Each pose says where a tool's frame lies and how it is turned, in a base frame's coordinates. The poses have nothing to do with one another.
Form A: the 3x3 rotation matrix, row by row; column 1 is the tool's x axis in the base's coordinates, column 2 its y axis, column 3 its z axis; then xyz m. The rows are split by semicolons.
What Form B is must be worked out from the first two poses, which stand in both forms.
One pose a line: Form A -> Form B
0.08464, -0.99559, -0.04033; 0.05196, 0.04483, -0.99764; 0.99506, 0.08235, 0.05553; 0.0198, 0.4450, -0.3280 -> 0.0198, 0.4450, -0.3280, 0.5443, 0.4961, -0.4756, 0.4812
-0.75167, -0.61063, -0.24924; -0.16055, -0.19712, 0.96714; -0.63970, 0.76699, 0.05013; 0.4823, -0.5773, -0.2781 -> 0.4823, -0.5773, -0.2781, 0.1592, -0.3144, 0.6133, 0.7069
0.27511, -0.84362, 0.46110; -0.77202, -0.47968, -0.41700; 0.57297, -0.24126, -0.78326; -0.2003, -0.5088, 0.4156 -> -0.2003, -0.5088, 0.4156, 0.0552, 0.7966, -0.5071, 0.3245
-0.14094, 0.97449, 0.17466; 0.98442, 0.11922, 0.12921; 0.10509, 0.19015, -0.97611; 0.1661, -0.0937, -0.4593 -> 0.1661, -0.0937, -0.4593, 0.0233, 0.6550, 0.7477, 0.1068
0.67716, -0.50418, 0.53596; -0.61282, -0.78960, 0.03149; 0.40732, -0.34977, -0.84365; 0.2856, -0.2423, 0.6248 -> 0.2856, -0.2423, 0.6248, 0.1048, -0.9097, 0.3070, -0.2592
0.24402, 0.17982, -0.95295; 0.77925, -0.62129, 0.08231; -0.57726, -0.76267, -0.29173; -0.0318, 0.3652, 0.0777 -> -0.0318, 0.3652, 0.0777, 0.2877, -0.7343, -0.3265, 0.5209
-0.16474, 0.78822, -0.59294; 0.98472, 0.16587, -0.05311; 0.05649, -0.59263, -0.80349; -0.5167, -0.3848, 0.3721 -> -0.5167, -0.3848, 0.3721, 0.2223, -0.6068, -0.7304, 0.2210
